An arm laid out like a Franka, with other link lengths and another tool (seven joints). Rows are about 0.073 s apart.
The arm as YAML. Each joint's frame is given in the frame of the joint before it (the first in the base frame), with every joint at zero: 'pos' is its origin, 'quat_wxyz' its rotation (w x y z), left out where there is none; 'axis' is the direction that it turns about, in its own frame. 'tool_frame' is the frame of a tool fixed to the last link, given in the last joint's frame.
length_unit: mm
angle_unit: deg
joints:
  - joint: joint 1
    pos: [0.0, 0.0, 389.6]
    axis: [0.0, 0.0, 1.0]
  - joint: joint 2
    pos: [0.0, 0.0, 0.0]
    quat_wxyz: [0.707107, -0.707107, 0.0, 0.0]
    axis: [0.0, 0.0, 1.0]
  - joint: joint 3
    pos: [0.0, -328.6, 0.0]
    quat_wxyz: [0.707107, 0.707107, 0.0, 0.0]
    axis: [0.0, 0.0, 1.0]
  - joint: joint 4
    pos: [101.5, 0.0, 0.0]
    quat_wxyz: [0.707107, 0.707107, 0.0, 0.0]
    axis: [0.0, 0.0, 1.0]
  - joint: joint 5
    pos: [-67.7, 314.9, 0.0]
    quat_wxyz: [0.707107, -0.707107, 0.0, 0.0]
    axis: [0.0, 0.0, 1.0]
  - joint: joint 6
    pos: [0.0, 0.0, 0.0]
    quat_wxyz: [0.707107, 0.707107, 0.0, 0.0]
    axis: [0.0, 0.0, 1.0]
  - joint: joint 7
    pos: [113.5, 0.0, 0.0]
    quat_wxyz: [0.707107, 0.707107, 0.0, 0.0]
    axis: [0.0, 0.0, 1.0]
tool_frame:
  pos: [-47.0, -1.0, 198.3]
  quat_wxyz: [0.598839, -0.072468, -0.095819, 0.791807]
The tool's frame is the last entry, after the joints.
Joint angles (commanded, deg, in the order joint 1, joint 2, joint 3, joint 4, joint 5, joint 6, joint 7), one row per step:
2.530, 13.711, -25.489, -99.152, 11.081, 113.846, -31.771
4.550, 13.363, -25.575, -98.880, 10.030, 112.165, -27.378
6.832, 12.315, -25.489, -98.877, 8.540, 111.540, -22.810
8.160, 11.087, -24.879, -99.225, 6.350, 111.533, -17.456
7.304, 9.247, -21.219, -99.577, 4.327, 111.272, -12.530
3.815, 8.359, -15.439, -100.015, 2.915, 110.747, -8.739
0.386, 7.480, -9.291, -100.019, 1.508, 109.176, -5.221
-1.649, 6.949, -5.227, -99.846, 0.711, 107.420, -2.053
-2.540, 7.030, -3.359, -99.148, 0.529, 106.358, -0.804
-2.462, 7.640, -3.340, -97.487, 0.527, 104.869, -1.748
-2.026, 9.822, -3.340, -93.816, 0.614, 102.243, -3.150
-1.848, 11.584, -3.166, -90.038, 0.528, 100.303, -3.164
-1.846, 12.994, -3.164, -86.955, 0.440, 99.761, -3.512
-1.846, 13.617, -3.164, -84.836, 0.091, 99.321, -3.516
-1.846, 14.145, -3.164, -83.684, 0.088, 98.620, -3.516
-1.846, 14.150, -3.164, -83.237, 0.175, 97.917, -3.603
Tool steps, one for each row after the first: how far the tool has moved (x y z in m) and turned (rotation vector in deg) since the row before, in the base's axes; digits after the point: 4 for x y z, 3 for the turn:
0.0010, 0.0212, 0.0031, -0.025, 1.531, -1.918
0.0027, 0.0226, 0.0089, -0.737, 0.233, -1.639
0.0005, 0.0164, 0.0085, -1.327, -0.072, -2.718
0.0006, 0.0235, 0.0116, -0.537, -0.585, -1.544
-0.0009, 0.0192, 0.0019, 0.076, 0.450, -1.139
-0.0028, 0.0233, 0.0045, -0.004, 0.947, -0.416
-0.0037, 0.0187, 0.0034, 0.044, 1.136, -0.929
0.0002, 0.0091, 0.0026, 0.110, 0.454, -0.227
0.0022, 0.0000, 0.0039, 0.014, 0.437, 1.056
0.0085, 0.0028, 0.0014, 0.094, 1.128, 1.851
0.0100, 0.0025, 0.0065, -0.152, -0.063, 0.420
0.0110, -0.0011, 0.0065, -0.254, -1.114, 0.403
0.0063, -0.0014, 0.0078, -0.467, -1.020, 0.083
0.0022, 0.0000, 0.0018, -0.024, 0.079, 0.007
-0.0010, 0.0003, 0.0021, 0.107, 0.254, 0.074

